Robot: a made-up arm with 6 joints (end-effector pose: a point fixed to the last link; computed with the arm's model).
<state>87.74 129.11 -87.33 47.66 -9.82 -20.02</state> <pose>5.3 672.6 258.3 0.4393 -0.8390 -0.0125 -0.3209</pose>
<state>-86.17 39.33 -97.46 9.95 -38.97 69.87</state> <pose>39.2 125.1 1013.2 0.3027 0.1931 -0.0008 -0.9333</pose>
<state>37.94 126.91 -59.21 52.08 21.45 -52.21</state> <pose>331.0 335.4 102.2 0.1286 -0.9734 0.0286 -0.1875</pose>
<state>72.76 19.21 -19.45 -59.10 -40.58 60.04</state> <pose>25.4 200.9 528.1 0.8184 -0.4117 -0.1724 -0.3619</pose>
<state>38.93 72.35 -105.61 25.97 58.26 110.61</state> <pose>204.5 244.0 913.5 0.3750 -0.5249 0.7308 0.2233</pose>
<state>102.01 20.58 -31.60 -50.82 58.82 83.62</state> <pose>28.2 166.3 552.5 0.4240 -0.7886 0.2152 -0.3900</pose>
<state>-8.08 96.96 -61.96 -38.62 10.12 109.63</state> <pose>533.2 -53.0 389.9 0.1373 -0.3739 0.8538 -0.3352</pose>
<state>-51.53 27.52 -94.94 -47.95 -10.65 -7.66</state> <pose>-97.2 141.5 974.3 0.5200 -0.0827 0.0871 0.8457</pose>
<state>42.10 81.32 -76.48 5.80 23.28 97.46</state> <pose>345.0 356.0 645.6 0.3882 -0.5629 0.7295 -0.0184</pose>
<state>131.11 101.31 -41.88 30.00 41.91 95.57</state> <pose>-282.0 253.2 214.1 0.2493 0.9408 -0.2124 0.0874</pose>
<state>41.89 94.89 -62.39 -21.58 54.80 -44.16</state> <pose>363.9 275.7 384.5 0.0884 0.8232 0.4717 0.3034</pose>
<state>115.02 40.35 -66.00 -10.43 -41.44 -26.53</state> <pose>-61.4 147.1 856.5 0.8776 -0.0056 0.0292 -0.4785</pose>
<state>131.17 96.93 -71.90 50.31 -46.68 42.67</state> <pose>-354.0 432.1 541.5 0.6243 -0.6900 0.3031 0.2057</pose>
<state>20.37 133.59 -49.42 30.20 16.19 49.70</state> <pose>333.8 190.6 19.9 0.1833 0.6420 -0.7445 0.0029</pose>
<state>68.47 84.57 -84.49 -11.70 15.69 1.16</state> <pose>188.7 465.4 665.0 0.4671 -0.6656 -0.1106 -0.5714</pose>
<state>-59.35 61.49 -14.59 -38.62 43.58 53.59</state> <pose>101.6 -178.5 256.4 0.3986 0.3937 -0.8167 0.1382</pose>
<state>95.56 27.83 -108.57 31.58 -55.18 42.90</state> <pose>44.2 -357.2 969.1 0.8420 0.2968 0.3221 0.3150</pose>
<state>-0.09 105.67 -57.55 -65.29 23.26 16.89</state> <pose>499.1 -40.1 277.5 0.2398 0.8492 0.0026 0.4704</pose>
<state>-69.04 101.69 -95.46 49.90 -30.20 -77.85</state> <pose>226.0 -549.9 657.0 0.5976 0.1842 -0.4152 0.6607</pose>
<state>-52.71 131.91 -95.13 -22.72 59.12 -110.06</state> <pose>357.2 -512.4 267.5 0.0836 0.9619 0.2563 0.0461</pose>
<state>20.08 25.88 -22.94 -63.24 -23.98 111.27</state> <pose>199.5 120.5 535.9 0.6106 -0.5441 0.3847 -0.4280</pose>
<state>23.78 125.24 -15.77 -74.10 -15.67 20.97</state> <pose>120.6 53.9 31.5 0.1180 -0.9526 -0.2636 -0.0955</pose>
